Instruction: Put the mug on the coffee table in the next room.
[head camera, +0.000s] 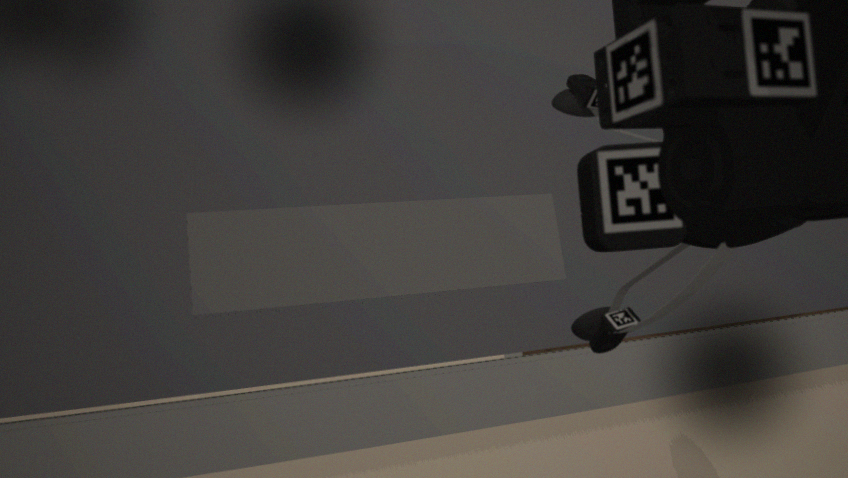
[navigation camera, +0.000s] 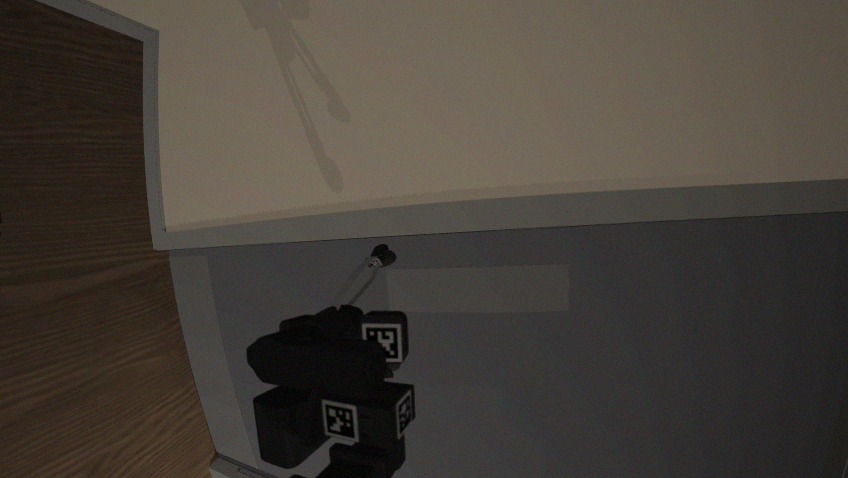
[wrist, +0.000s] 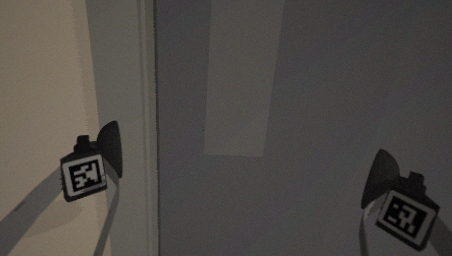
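My gripper (head camera: 583, 214) (wrist: 240, 154) is open, with its two dark fingertips wide apart and no object between them in the wrist view. In the head view it is at the right, one fingertip above and one below the wrist's tagged block. In the navigation view one fingertip shows near a pale grey strip, and the other is hidden. The mug does not show in any of the views. The coffee table does not show either.
A dark grey surface (head camera: 356, 148) (navigation camera: 653, 368) (wrist: 340, 90) bears a lighter rectangle (head camera: 368, 255) (navigation camera: 478, 287) (wrist: 240, 100). A pale grey strip (head camera: 267, 430) (navigation camera: 475, 218) (wrist: 122, 75) borders a beige surface (navigation camera: 534, 89) with the gripper's shadow. Brown wood (navigation camera: 77, 237) lies left in the navigation view.
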